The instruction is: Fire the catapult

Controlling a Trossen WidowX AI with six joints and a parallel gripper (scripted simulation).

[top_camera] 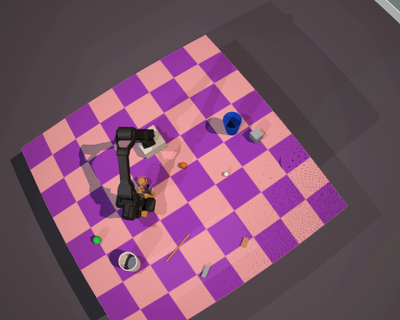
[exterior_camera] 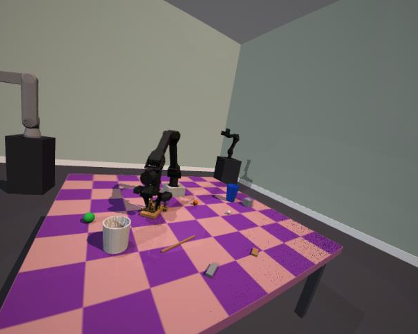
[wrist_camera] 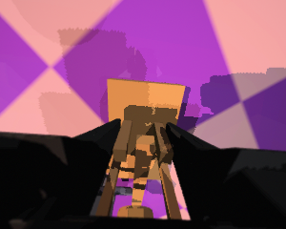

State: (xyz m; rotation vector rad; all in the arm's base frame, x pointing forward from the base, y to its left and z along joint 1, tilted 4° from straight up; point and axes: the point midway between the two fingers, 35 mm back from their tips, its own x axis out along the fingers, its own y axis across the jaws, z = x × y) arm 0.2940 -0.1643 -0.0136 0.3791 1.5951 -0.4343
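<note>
Now: the orange ball 28 cm to the left of my gripper tip, 12 cm behind it and 2 cm below it. Also, from my gripper tip: wooden catapult: 6 cm behind, 5 cm to the left, 2 cm above; green ball: 26 cm to the right, 7 cm ahead, 1 cm below; wooden stick: 25 cm ahead, 10 cm to the left, 3 cm below.
</note>
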